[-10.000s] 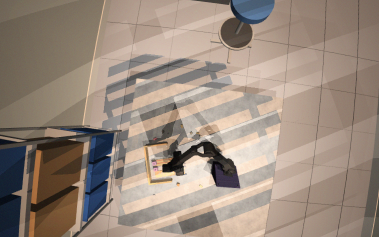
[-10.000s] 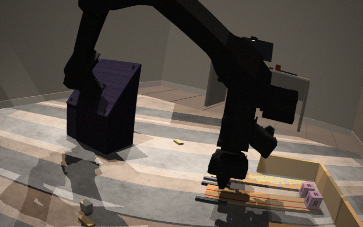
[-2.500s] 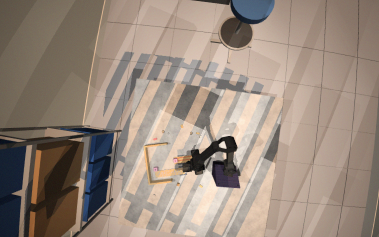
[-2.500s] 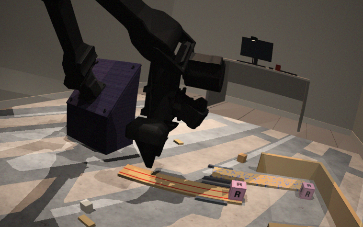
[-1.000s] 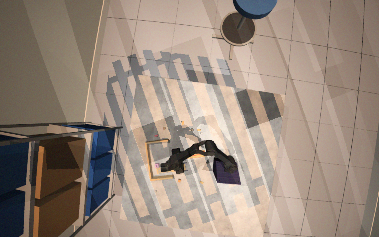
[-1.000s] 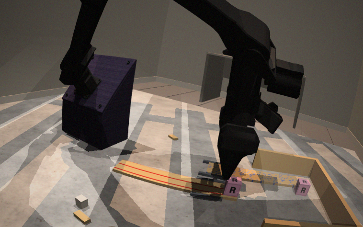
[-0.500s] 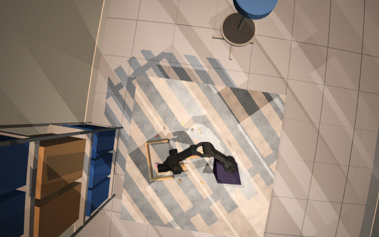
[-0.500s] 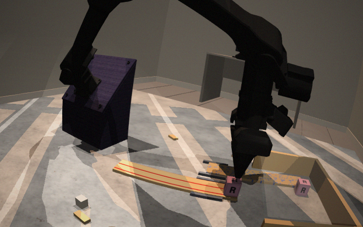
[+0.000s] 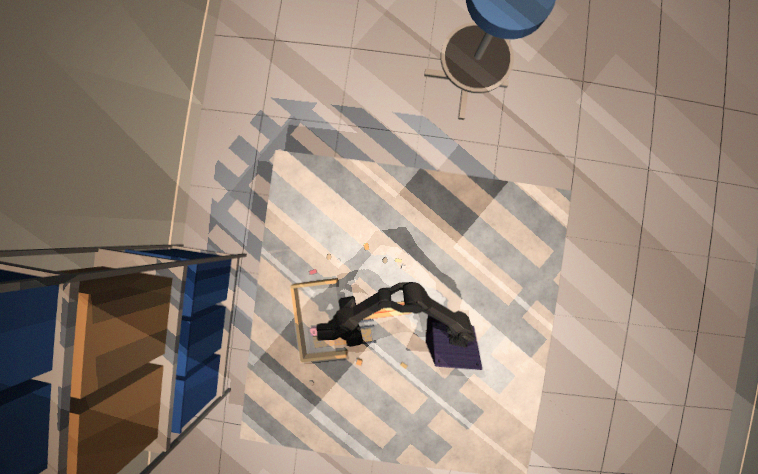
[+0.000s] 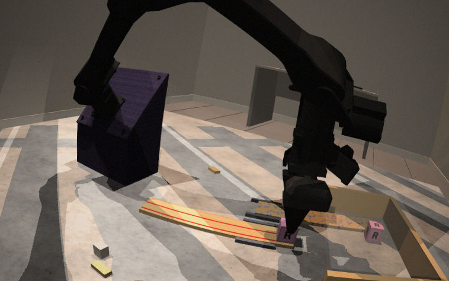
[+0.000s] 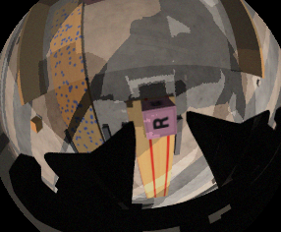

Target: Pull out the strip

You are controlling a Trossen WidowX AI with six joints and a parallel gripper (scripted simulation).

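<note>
The red-lined strip lies 110 mm behind my gripper tip, 30 mm to the right of it and 30 mm below it.
</note>
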